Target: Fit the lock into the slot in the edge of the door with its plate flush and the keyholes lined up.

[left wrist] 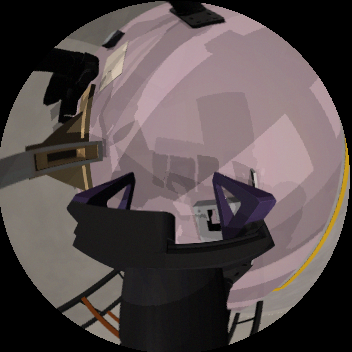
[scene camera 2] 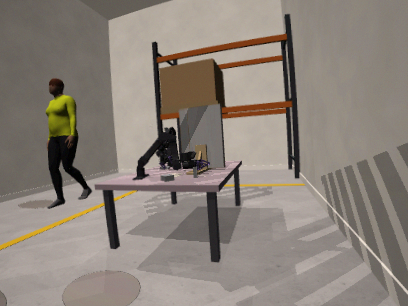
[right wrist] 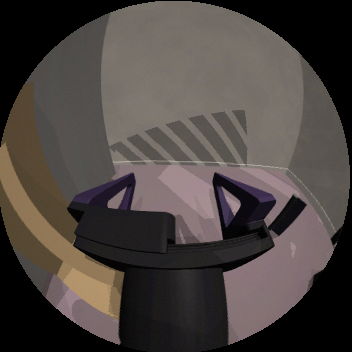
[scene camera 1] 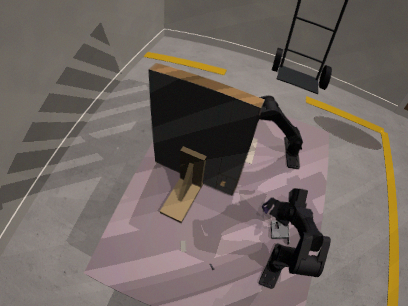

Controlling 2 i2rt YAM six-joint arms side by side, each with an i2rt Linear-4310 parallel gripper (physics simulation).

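Seen in the pictures: left gripper, fingertip midpoint: [left wrist: 173,175] [scene camera 2: 168,166] [scene camera 1: 270,210]; right gripper, fingertip midpoint: [left wrist: 64,112] [scene camera 2: 208,164] [right wrist: 173,176]; left arm's base, link origin: [scene camera 2: 170,166] [scene camera 1: 274,266]; right arm's base, link origin: [scene camera 2: 141,177] [scene camera 1: 291,152].
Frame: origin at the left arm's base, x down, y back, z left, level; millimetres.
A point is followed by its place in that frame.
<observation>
The lock [scene camera 1: 280,230] @[x -19, y -40, z -157 mm] [left wrist: 204,220] @[x -18, y -75, z -170 mm], a pale metal plate with a dark cut-out, lies on the table beside the left arm's base. My left gripper [scene camera 1: 266,206] @[x -26, y -120, z -222 mm] [left wrist: 173,175] @[x -26, y -120, z -222 mm] is open and empty above the table. In its wrist view the lock shows partly behind the right-hand finger. The door [scene camera 1: 200,115] @[x -415, y -481, z -216 mm] [scene camera 2: 212,137] @[x -273, y -598, z -257 mm] stands upright; its edge with the slot [left wrist: 62,157] shows at the left of the left wrist view. A small brass-coloured mark [scene camera 1: 223,183] @[x -66, y -354, z -230 mm] is low on its face. My right gripper [right wrist: 173,176] @[x -72, y -609, z -405 mm] is open and empty. The keyhole alignment cannot be judged.
A wooden support [scene camera 1: 181,202] @[x -18, y -476, z -89 mm] [scene camera 2: 200,151] @[x -163, y -492, z -283 mm] braces the door. A pale sheet [scene camera 1: 252,150] @[x -1, y -312, z -510 mm] [left wrist: 114,65] @[x -1, y -333, z -484 mm] lies beside it. A small pale piece [scene camera 1: 183,246] @[x -2, y -377, z 81 mm] and a small dark piece [scene camera 1: 212,267] @[x -7, y -234, z 112 mm] lie on the table [scene camera 1: 150,280] @[x 0, y -420, z 280 mm]. A grey block [scene camera 2: 167,177] @[x -26, y -437, z -714 mm] is near the table's front.
</observation>
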